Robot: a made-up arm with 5 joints. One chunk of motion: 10 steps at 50 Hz.
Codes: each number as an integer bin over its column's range. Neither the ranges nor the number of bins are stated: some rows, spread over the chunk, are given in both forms.
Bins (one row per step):
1: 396 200 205 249 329 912
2: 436 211 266 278 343 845
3: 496 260 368 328 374 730
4: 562 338 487 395 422 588
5: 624 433 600 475 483 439
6: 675 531 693 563 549 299
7: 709 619 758 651 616 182
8: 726 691 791 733 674 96
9: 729 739 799 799 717 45
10: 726 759 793 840 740 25
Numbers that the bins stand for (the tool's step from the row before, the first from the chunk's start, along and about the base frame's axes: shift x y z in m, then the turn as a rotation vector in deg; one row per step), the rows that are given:
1: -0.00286 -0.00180 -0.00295 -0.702 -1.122 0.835
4: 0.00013 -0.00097 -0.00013 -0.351 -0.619 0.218
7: 0.00277 0.00072 0.00259 0.264 0.430 -0.554
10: 0.00308 0.00156 0.00294 0.718 1.100 -0.852
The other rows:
2: -0.00214 -0.00173 -0.00234 -0.632 -1.046 0.707
3: -0.00106 -0.00144 -0.00132 -0.512 -0.878 0.488
5: 0.00124 -0.00040 0.00101 -0.159 -0.289 -0.065
6: 0.00216 0.00019 0.00194 0.053 0.068 -0.331
8: 0.00308 0.00115 0.00292 0.461 0.743 -0.717
9: 0.00314 0.00144 0.00300 0.620 0.976 -0.814

